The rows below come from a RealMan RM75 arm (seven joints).
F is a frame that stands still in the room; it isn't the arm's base.
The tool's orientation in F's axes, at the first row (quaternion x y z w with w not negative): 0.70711 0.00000 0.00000 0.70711
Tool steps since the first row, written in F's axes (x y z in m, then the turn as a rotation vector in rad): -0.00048 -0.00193 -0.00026 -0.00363 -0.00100 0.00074; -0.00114 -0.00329 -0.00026 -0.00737 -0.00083 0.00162; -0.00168 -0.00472 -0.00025 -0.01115 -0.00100 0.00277; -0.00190 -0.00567 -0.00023 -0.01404 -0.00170 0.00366; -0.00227 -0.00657 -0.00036 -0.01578 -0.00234 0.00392; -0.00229 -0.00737 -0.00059 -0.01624 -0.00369 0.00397; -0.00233 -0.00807 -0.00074 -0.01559 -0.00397 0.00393; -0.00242 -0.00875 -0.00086 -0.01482 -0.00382 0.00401; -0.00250 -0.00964 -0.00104 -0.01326 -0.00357 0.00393; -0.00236 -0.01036 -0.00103 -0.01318 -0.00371 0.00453; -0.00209 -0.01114 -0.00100 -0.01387 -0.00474 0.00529; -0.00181 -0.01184 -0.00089 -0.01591 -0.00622 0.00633; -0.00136 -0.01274 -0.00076 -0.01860 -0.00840 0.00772
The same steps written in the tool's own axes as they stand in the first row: -0.00048 -0.00026 0.00193 -0.00363 0.00074 0.00100; -0.00114 -0.00026 0.00329 -0.00737 0.00162 0.00083; -0.00168 -0.00025 0.00472 -0.01115 0.00277 0.00100; -0.00190 -0.00023 0.00567 -0.01404 0.00366 0.00170; -0.00227 -0.00036 0.00657 -0.01578 0.00392 0.00234; -0.00229 -0.00059 0.00737 -0.01624 0.00397 0.00369; -0.00233 -0.00074 0.00807 -0.01559 0.00393 0.00397; -0.00242 -0.00086 0.00875 -0.01482 0.00401 0.00382; -0.00250 -0.00104 0.00964 -0.01326 0.00393 0.00357; -0.00236 -0.00103 0.01036 -0.01318 0.00453 0.00371; -0.00209 -0.00100 0.01114 -0.01387 0.00529 0.00474; -0.00181 -0.00089 0.01184 -0.01591 0.00633 0.00622; -0.00136 -0.00076 0.01274 -0.01860 0.00772 0.00840
